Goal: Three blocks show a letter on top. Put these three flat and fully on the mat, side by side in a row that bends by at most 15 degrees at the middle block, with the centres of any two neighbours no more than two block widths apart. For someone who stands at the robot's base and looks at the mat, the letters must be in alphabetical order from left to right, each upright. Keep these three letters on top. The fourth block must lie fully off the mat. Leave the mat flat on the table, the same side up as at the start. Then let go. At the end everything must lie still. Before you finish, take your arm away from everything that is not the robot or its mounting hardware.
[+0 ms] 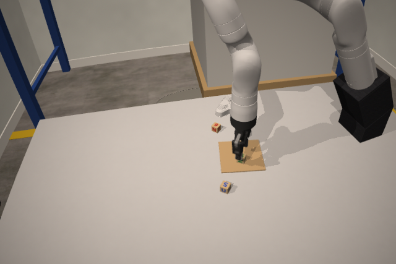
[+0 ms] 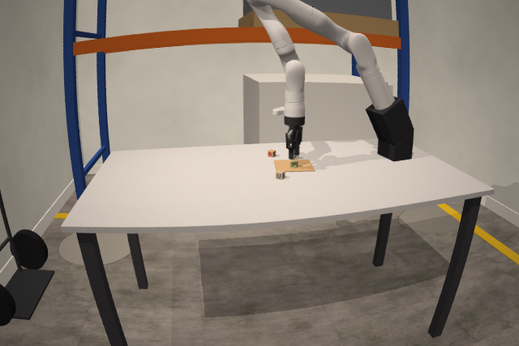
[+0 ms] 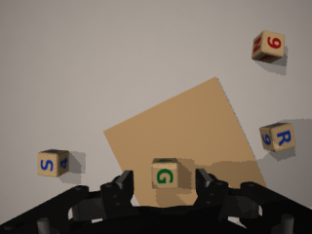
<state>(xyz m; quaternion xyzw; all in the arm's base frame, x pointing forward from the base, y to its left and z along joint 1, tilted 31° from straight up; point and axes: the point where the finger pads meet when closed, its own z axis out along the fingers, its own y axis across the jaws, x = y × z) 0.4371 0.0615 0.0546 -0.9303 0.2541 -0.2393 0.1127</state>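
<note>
My hand is 3 cm to the left of the tan mat and 5 cm above it. Round my hand: block 7 cm ahead, 10 cm to the left, 4 cm below.
</note>
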